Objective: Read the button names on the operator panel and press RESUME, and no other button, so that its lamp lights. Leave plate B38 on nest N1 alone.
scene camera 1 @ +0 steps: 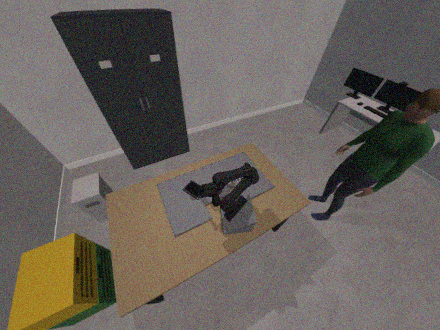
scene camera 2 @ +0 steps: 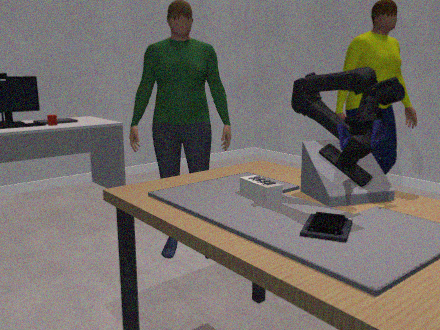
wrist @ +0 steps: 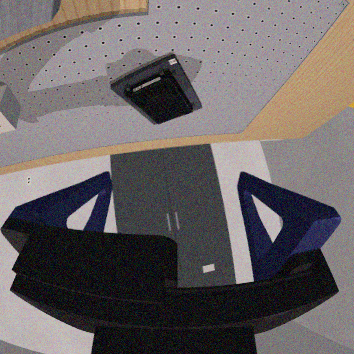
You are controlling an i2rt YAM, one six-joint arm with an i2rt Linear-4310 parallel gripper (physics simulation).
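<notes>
The operator panel is a pale box on the grey mat, with dark marks on its top in scene camera 2. At the left edge of the wrist view only a corner of it shows. The button names and lamp states are not legible. A black plate lies on a dark square nest that carries a small white label, too blurred to read. My gripper is open and empty, its blue fingers wide apart. It hangs above the table, apart from panel and plate.
The perforated grey mat lies on the wooden table. The arm's grey wedge base stands beside it. A green-shirted person and a yellow-shirted person stand beyond the table.
</notes>
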